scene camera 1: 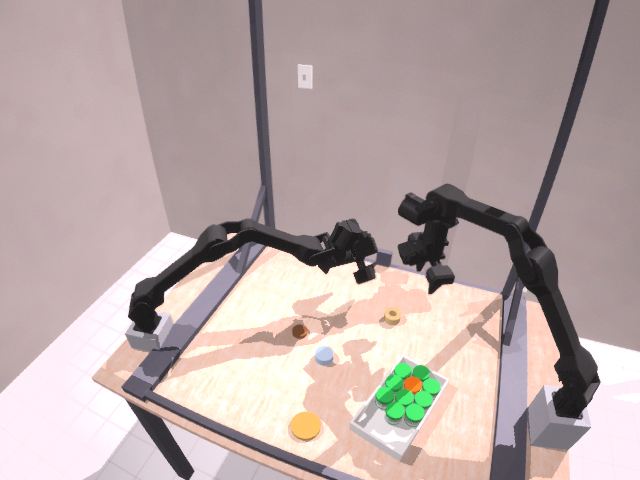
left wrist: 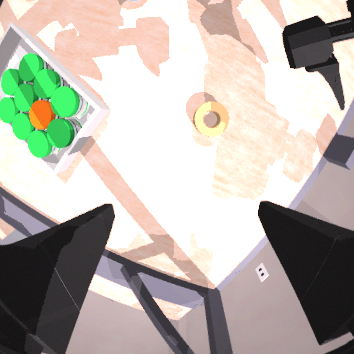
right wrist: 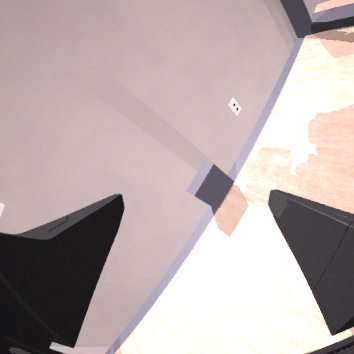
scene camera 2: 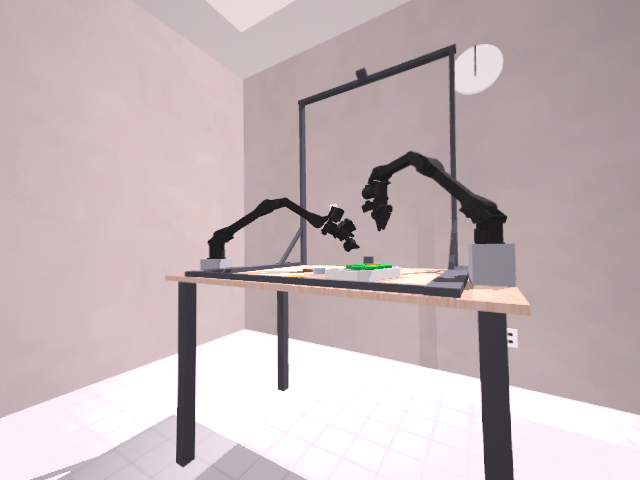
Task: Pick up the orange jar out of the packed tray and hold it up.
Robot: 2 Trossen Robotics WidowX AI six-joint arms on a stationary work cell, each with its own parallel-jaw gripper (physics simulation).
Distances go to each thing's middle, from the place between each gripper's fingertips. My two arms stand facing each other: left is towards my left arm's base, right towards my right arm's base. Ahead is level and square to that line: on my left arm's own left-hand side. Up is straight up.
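White tray [scene camera 1: 373,421]: 200 mm below my left hand, 270 mm ahead of it. My right hand: 150 mm above the tray, 440 mm short of it, 170 mm to the right of it.
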